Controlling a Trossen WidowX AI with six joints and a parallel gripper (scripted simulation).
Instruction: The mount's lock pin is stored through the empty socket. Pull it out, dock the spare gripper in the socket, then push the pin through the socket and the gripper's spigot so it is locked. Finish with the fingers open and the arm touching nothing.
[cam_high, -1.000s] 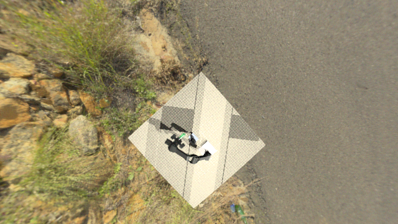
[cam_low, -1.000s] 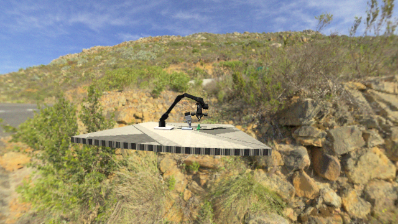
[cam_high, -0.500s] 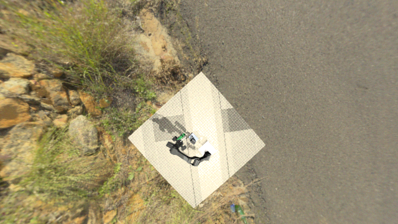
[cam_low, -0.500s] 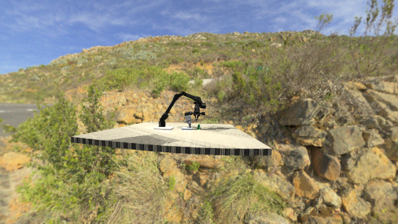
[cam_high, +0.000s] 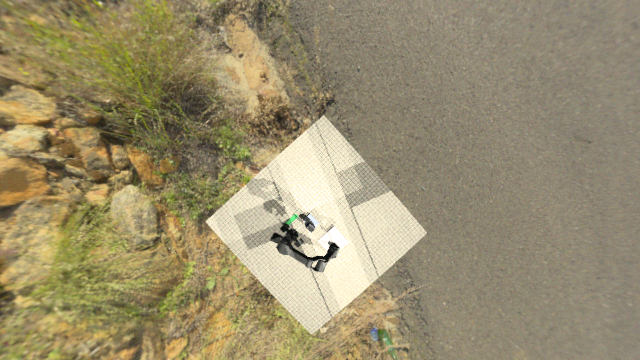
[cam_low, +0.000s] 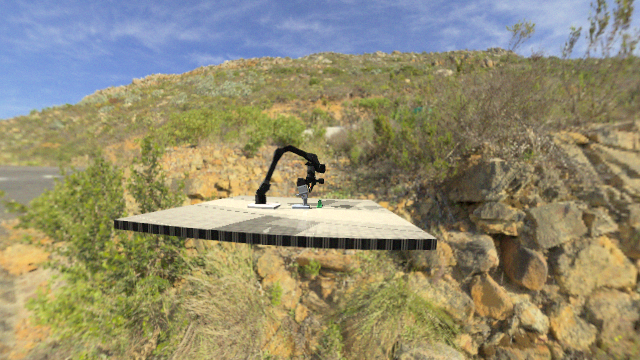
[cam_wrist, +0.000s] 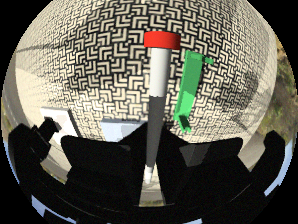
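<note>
My gripper tip is now 11 cm to the left of the grey mount, 4 cm past it and 4 cm above it. The rest, counted from my gripper tip: green strip: 7 cm below, 7 cm ahead, 1 cm to the left; then spare gripper: 11 cm to the right, 4 cm behind, 3 cm above.
</note>
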